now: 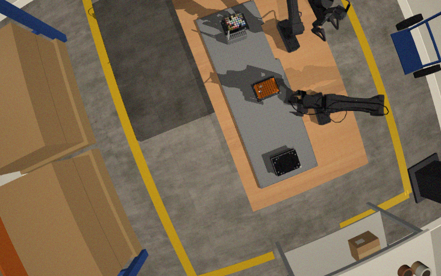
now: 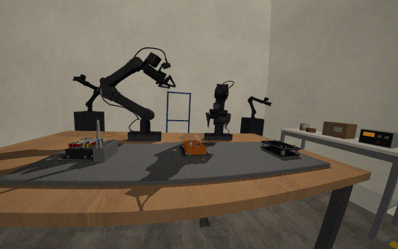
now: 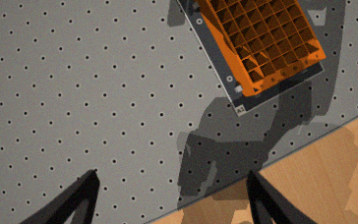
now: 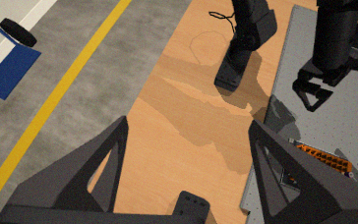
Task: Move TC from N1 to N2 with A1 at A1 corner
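The orange tube carrier TC is 80 mm ahead of my left hand, 140 mm to the right of it and 90 mm below it. Also, from my left hand: black raised nest N2 (150 mm ahead, 320 mm to the left, 80 mm below); dark transfer nest N1 (80 mm ahead, 140 mm to the right, 110 mm below); grey holder H1 (110 mm ahead, 510 mm to the right, 90 mm below).
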